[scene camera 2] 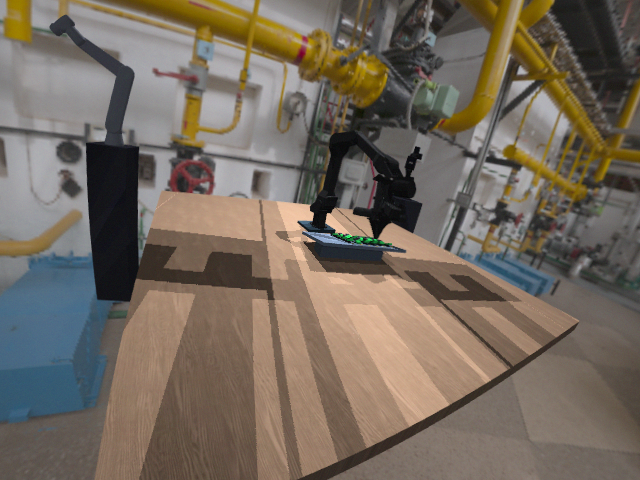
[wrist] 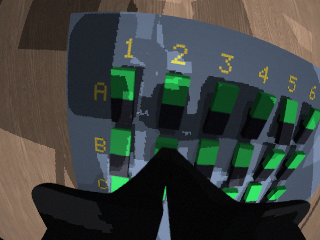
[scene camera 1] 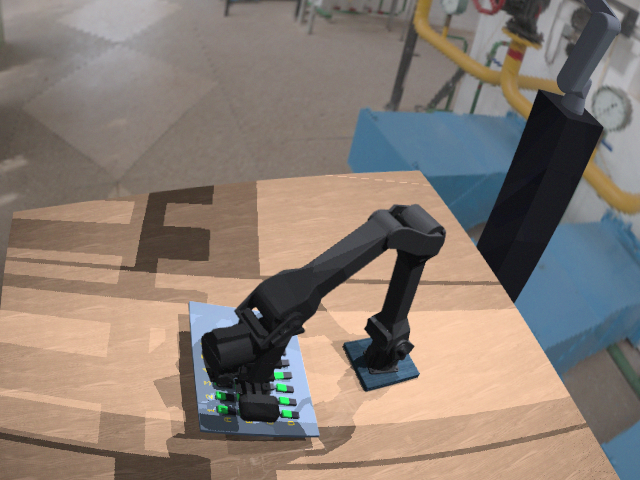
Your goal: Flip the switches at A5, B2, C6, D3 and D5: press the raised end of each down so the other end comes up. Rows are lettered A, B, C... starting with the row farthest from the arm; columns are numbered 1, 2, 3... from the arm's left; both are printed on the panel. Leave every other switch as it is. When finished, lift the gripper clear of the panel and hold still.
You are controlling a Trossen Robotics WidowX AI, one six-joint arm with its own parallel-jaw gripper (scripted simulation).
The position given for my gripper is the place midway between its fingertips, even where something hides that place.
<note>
My gripper (scene camera 1: 242,395) is shut and holds nothing. Also in view: a rocker switch (wrist: 123,80) and a rocker switch (wrist: 176,87).
My gripper also shows in scene camera 2 (scene camera 2: 375,239) and in the wrist view (wrist: 167,154).
</note>
